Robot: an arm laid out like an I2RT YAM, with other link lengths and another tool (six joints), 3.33 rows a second.
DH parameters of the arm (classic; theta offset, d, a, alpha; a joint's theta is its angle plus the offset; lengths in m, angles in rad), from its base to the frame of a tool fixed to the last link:
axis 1: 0 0.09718 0.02 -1.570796
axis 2: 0 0 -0.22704 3.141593
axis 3: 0.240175 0 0.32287 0
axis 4: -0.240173 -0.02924 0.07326 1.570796
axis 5: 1.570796 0.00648 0 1.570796
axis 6: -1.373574 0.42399 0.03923 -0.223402
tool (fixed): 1.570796 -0.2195 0 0
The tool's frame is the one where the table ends.
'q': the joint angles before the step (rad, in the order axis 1, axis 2, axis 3, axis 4, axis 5, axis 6). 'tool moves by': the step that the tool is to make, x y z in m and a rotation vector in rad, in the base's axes. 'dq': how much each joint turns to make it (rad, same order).
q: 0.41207, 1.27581, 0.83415, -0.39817, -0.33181, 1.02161
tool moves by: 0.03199, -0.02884, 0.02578, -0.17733, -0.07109, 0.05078
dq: -0.07717, 0.08383, 0.18748, -0.17059, 0.06478, -0.23095
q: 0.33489, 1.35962, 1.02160, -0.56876, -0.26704, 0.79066
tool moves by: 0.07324, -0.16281, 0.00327, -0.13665, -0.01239, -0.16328
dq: -0.36703, 0.14753, 0.18167, -0.11096, -0.00794, -0.25427
